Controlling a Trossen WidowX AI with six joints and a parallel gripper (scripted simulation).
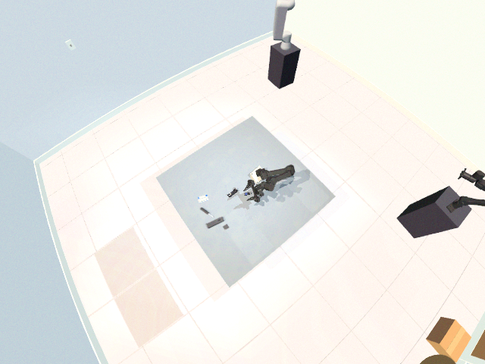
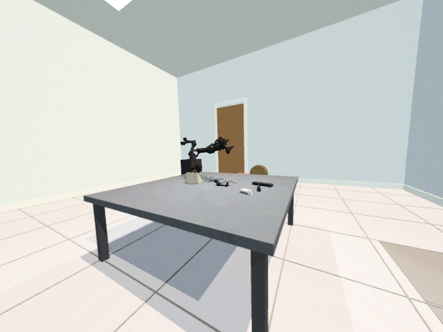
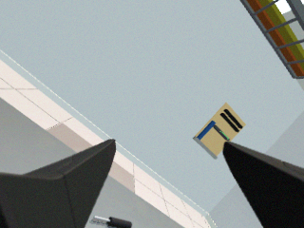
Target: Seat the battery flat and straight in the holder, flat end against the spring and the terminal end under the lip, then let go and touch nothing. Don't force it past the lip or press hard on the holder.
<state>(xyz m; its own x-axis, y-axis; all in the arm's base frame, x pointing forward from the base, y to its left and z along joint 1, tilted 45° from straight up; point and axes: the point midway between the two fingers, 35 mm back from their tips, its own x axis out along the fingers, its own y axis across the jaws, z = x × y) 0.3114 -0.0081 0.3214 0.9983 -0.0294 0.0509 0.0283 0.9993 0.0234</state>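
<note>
Now: gripper tip 34 cm above the battery, 12 cm to the left of it and 10 cm past it. Round my gripper tip: small dark block (35 cm below, 24 cm ahead, 4 cm to the left); thin dark tool (34 cm below, 32 cm ahead, 16 cm to the right); long dark bar (34 cm below, 30 cm ahead, 5 cm to the right).
</note>
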